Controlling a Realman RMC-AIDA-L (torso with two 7-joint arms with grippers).
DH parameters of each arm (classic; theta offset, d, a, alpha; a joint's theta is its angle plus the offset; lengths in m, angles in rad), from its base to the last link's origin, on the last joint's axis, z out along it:
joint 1: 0 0.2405 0 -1.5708
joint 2: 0 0 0 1.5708
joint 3: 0 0.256 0 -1.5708
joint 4: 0 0 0 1.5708
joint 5: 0 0.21 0 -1.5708
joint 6: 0 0 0 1.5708
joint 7: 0 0.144 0 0
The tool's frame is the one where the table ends.
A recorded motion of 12 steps. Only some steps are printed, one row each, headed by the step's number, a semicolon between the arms.
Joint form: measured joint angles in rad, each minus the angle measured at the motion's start. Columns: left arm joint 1, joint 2, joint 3, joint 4, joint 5, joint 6, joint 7; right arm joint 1, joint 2, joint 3, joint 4, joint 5, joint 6, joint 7.
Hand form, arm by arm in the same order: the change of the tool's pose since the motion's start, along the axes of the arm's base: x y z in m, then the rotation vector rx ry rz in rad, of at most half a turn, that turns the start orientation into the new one. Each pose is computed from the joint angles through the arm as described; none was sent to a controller.
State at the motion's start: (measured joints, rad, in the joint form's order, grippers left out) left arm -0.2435 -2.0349 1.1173 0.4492 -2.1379 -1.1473 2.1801; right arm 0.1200 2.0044 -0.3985 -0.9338 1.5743 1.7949 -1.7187
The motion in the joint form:
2: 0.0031 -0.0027 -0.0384 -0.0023 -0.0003 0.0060 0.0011; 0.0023 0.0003 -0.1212 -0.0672 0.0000 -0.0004 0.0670
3: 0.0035 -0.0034 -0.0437 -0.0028 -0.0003 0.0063 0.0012; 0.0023 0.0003 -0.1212 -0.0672 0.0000 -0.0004 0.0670
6: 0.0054 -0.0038 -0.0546 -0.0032 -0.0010 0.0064 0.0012; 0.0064 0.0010 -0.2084 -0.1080 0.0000 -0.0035 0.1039
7: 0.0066 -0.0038 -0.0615 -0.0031 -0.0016 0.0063 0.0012; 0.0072 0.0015 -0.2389 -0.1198 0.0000 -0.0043 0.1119
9: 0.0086 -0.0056 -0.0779 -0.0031 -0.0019 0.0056 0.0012; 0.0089 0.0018 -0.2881 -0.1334 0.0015 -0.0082 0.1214
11: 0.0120 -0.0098 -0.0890 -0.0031 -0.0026 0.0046 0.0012; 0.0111 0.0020 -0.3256 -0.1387 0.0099 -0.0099 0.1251
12: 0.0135 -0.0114 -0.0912 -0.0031 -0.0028 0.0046 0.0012; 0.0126 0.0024 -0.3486 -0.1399 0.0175 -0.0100 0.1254
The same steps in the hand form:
2: -0.0049 0.0001 0.0057 0.0324 -0.0083 0.0272; -0.0179 0.0101 -0.0114 -0.1201 -0.0215 0.0474
3: -0.0055 0.0001 0.0063 0.0366 -0.0101 0.0306; -0.0179 0.0101 -0.0114 -0.1201 -0.0215 0.0474
6: -0.0070 -0.0003 0.0082 0.0463 -0.0133 0.0380; -0.0311 0.0169 -0.0218 -0.2011 -0.0399 0.0845
7: -0.0080 -0.0005 0.0096 0.0528 -0.0151 0.0422; -0.0354 0.0187 -0.0261 -0.2279 -0.0475 0.0988
9: -0.0096 -0.0008 0.0120 0.0668 -0.0208 0.0511; -0.0418 0.0215 -0.0334 -0.2685 -0.0578 0.1204
11: -0.0106 -0.0020 0.0125 0.0759 -0.0279 0.0589; -0.0471 0.0234 -0.0390 -0.2951 -0.0598 0.1420
12: -0.0110 -0.0025 0.0122 0.0775 -0.0300 0.0615; -0.0505 0.0244 -0.0426 -0.3101 -0.0588 0.1573

